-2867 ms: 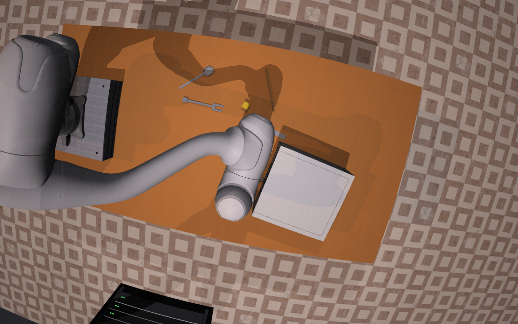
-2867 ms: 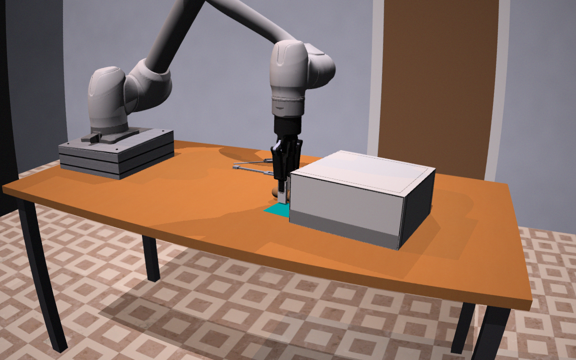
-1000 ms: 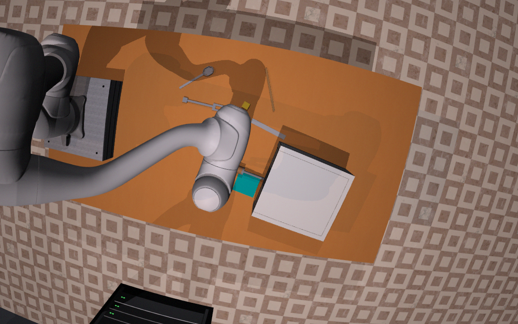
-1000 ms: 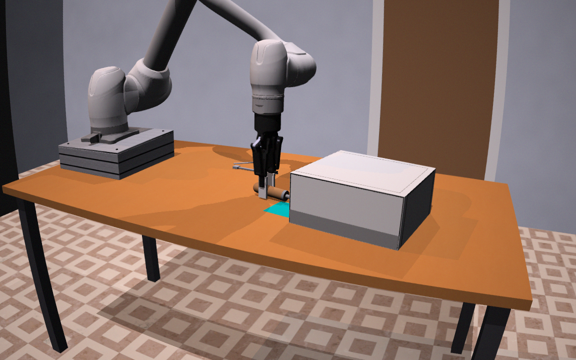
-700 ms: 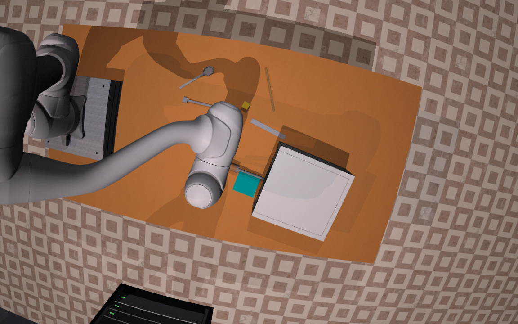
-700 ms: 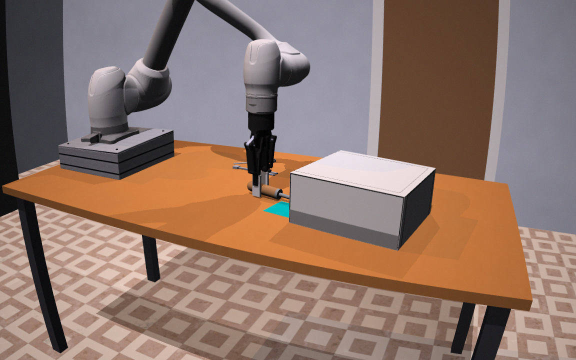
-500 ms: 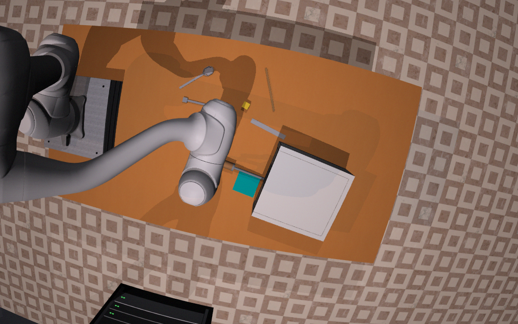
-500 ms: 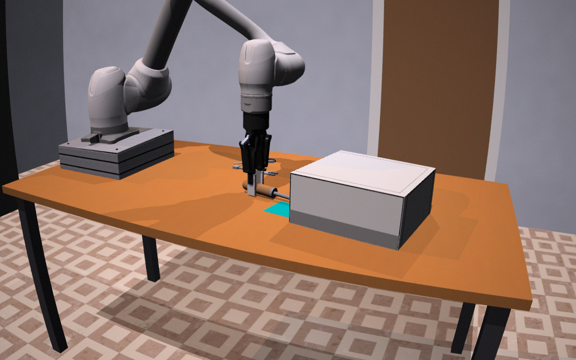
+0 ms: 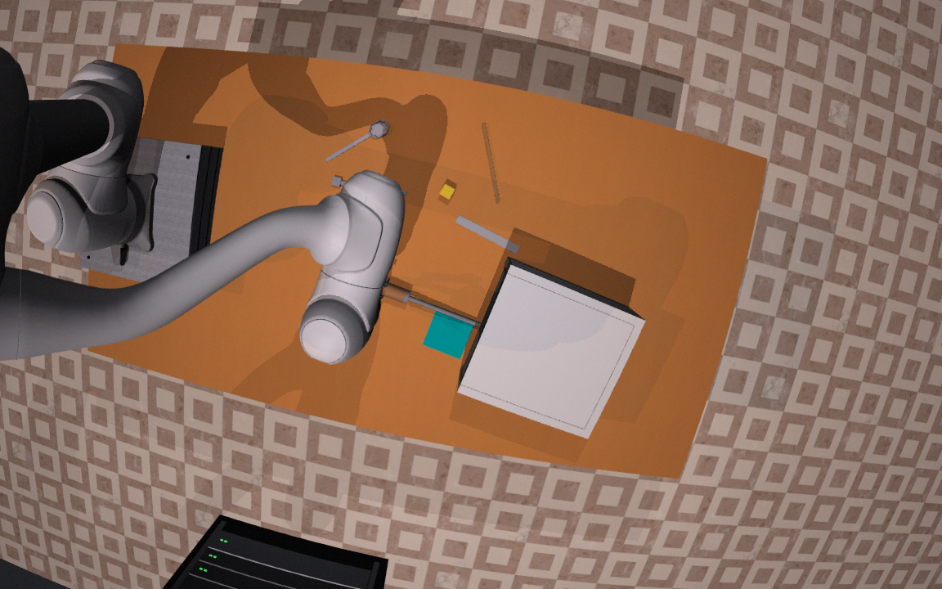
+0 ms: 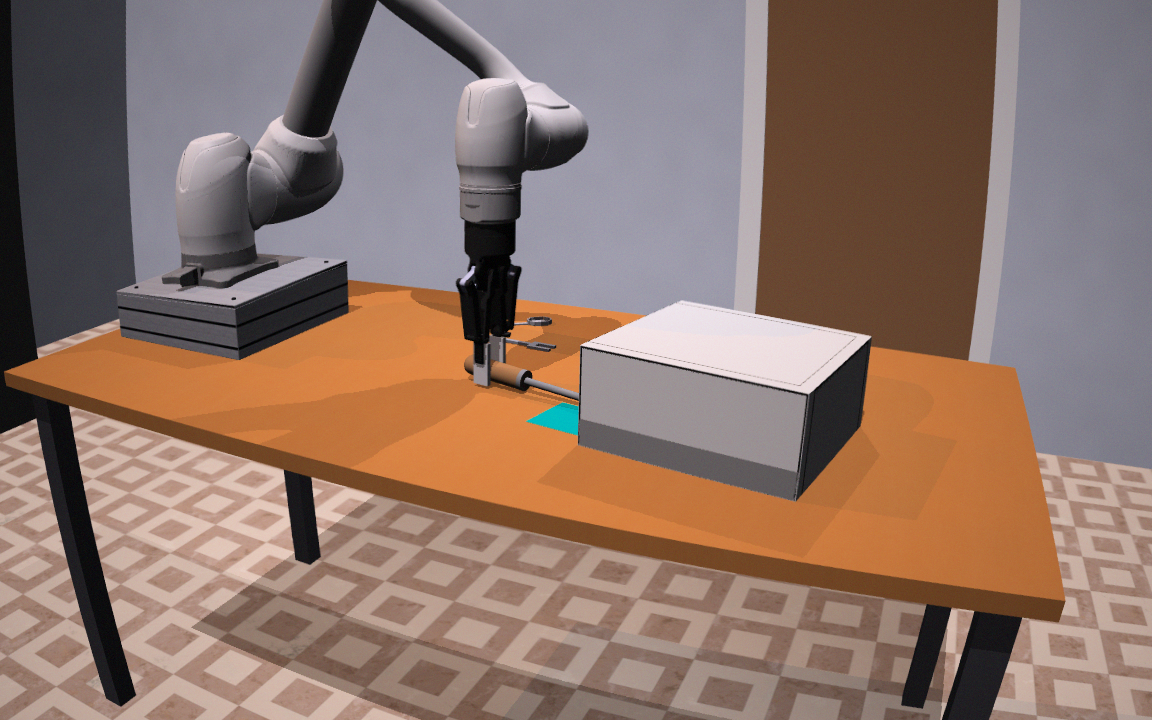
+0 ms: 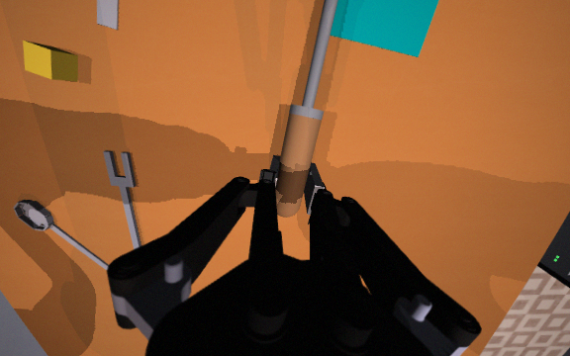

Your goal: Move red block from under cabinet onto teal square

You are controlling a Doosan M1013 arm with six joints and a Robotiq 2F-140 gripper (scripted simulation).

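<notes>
Right now my hand is 130 mm short of the hook tool, 70 mm to the left of it and 20 mm above it. The rest, counted from my hand: yellow cube (120 mm ahead, 230 mm to the left, 20 mm below); then teal square (160 mm ahead, 90 mm to the right, 40 mm below); then forked tool (60 mm behind, 210 mm to the left, 30 mm below).
</notes>
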